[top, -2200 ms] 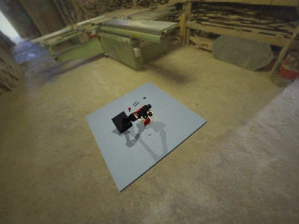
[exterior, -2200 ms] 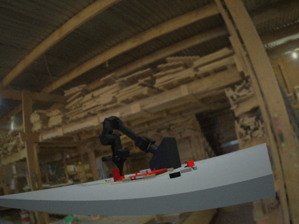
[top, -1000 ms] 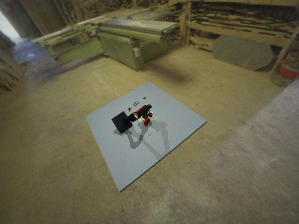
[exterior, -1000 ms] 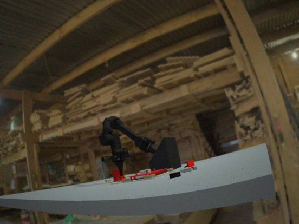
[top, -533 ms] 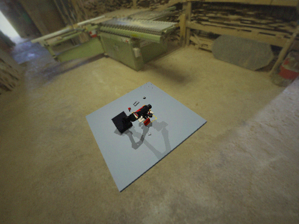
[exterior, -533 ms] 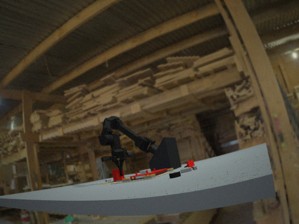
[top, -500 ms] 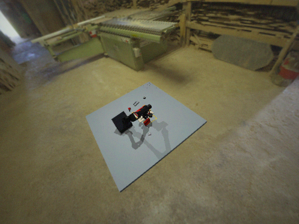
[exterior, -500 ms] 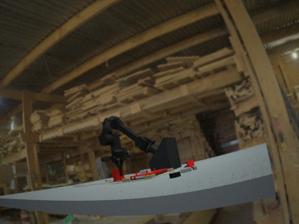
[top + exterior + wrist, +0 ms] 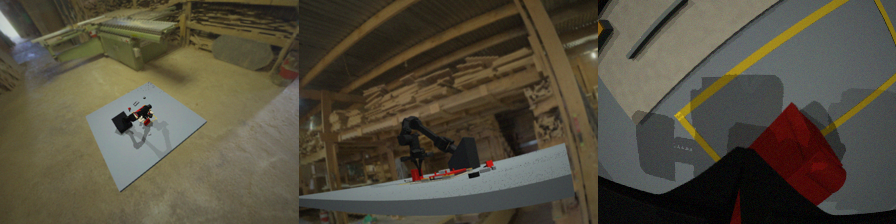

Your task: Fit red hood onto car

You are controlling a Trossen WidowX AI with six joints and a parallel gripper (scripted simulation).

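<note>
The red hood lies 10 mm behind my gripper tip, 30 mm to the right of it and 20 mm below it. Also, from my gripper tip: white piece (90 mm behind, 180 mm to the right, 40 mm below); black wheel (270 mm ahead, 430 mm to the left, 40 mm below).
</note>
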